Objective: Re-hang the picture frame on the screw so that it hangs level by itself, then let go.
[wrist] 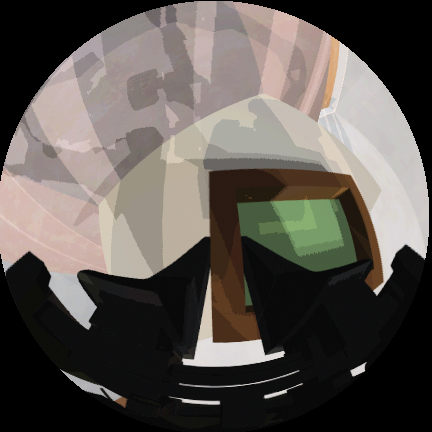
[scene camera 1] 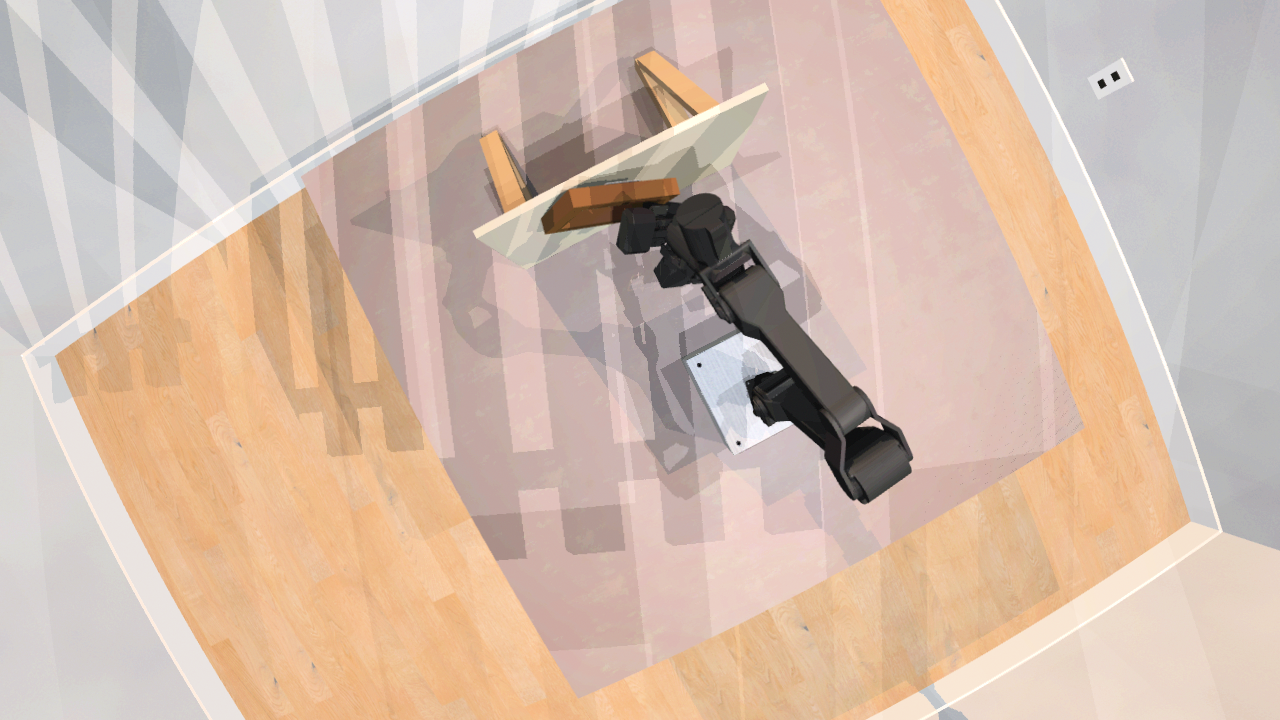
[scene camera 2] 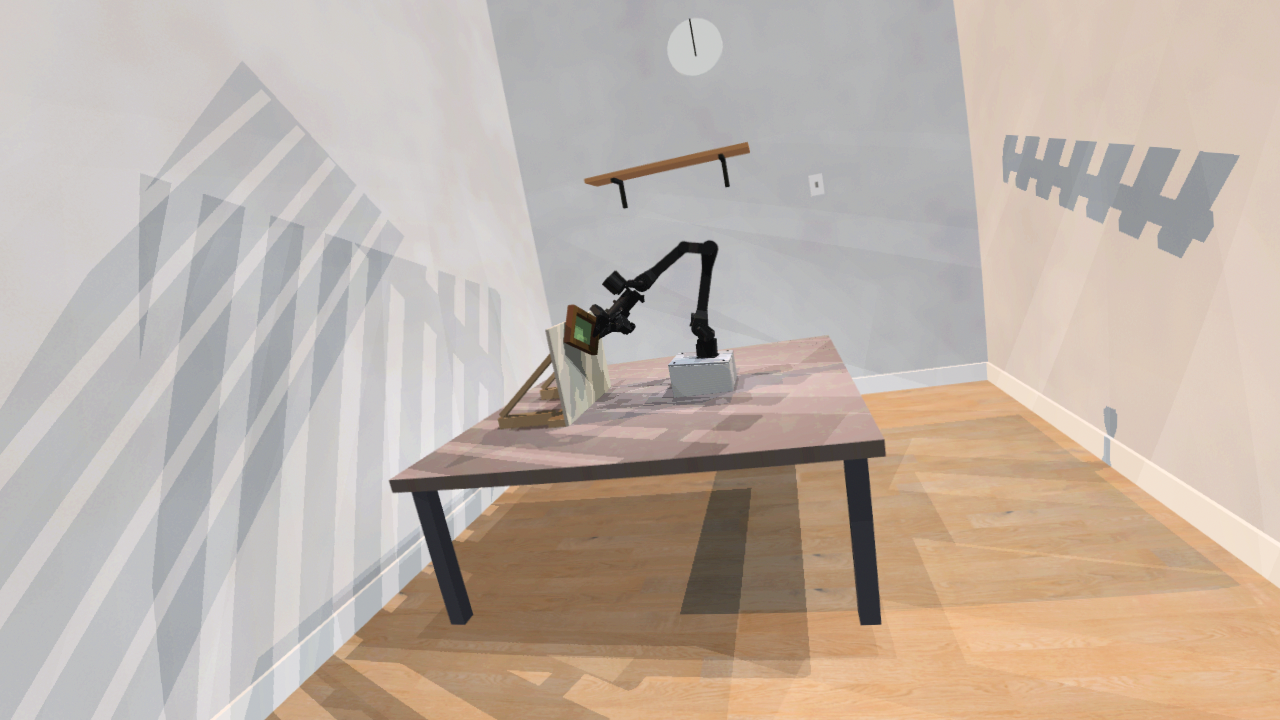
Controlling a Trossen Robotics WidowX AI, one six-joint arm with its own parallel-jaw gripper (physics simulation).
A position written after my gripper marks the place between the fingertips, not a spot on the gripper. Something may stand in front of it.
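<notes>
With my gripper point(scene camera 1: 650, 203) I grip a picture frame point(scene camera 1: 578, 208), and the frame still rests on a cream board point(scene camera 1: 708, 142). I see a wooden braces point(scene camera 1: 682, 89) too. The wrist view shows my gripper point(wrist: 225, 241), along with the picture frame point(wrist: 317, 219) and the cream board point(wrist: 160, 208). In scene camera 2 I find my gripper point(scene camera 2: 595, 337) again, as well as the picture frame point(scene camera 2: 579, 328) and the cream board point(scene camera 2: 581, 378).
</notes>
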